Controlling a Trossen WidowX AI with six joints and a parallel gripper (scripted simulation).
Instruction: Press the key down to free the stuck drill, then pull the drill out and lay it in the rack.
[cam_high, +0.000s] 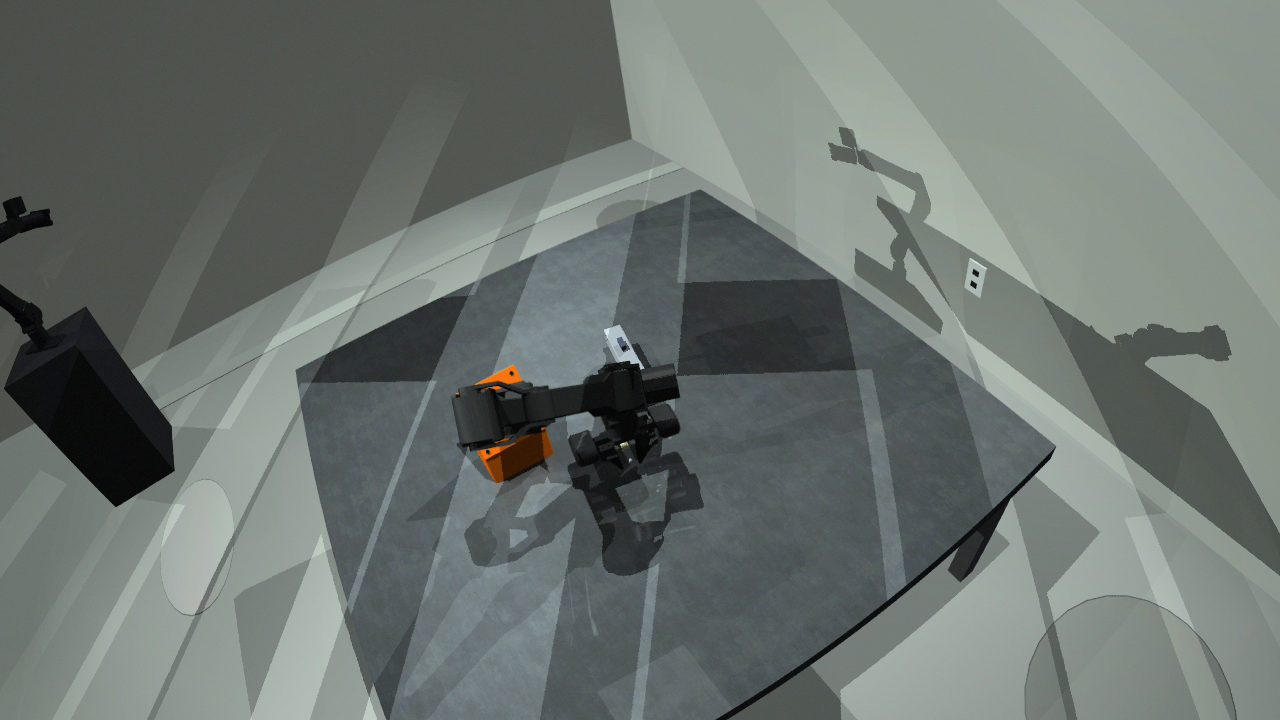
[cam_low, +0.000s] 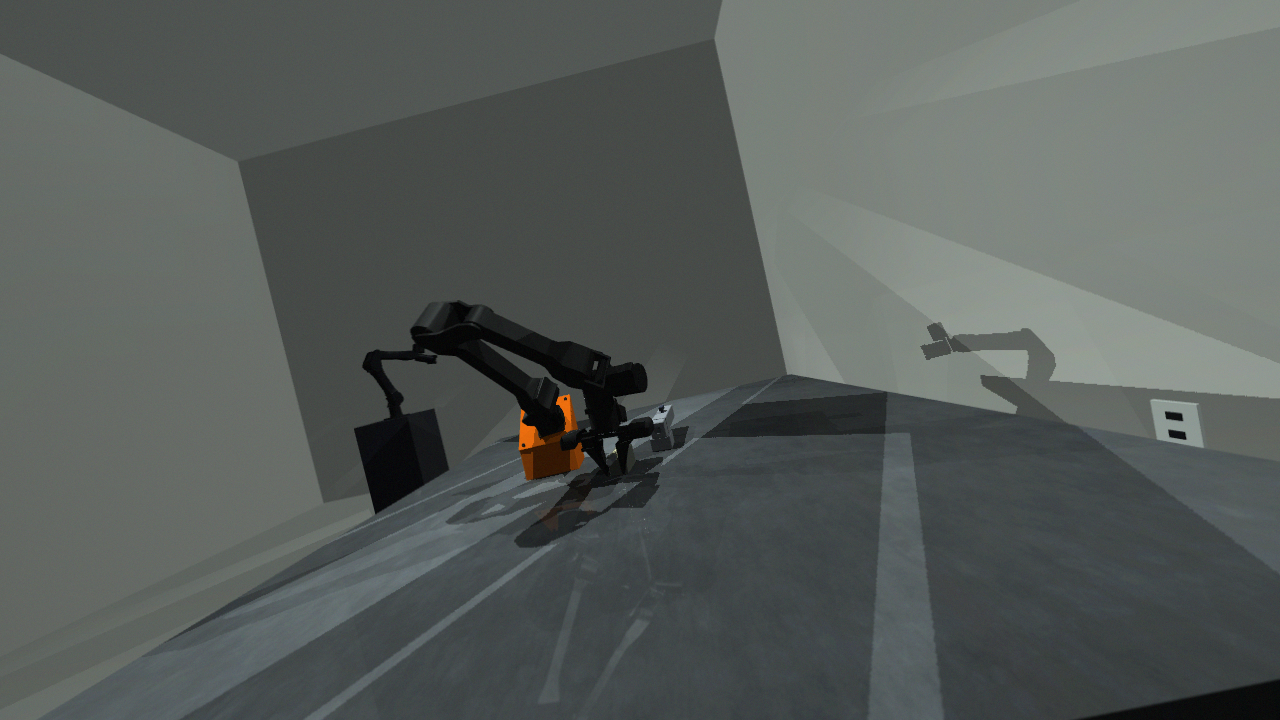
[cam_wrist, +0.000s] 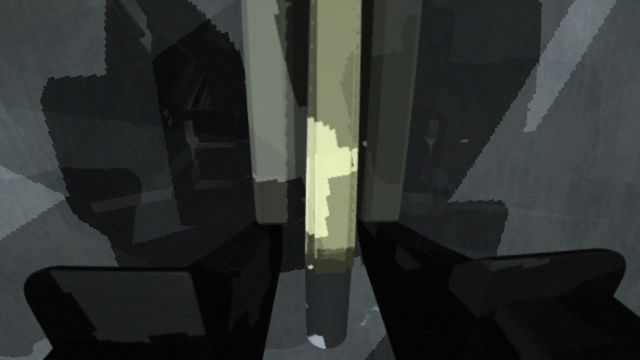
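Now: gripper tip 10 mm short of the drill, 40 mm to the right of it and 30 mm below it. From my gripper tip the other things lie so: grooved rack: 20 mm ahead, 50 mm to the left, 10 mm above; dark blue key: 140 mm ahead, 210 mm to the left, 40 mm above; light-grey block: 140 mm ahead, 190 mm to the left, 40 mm above.
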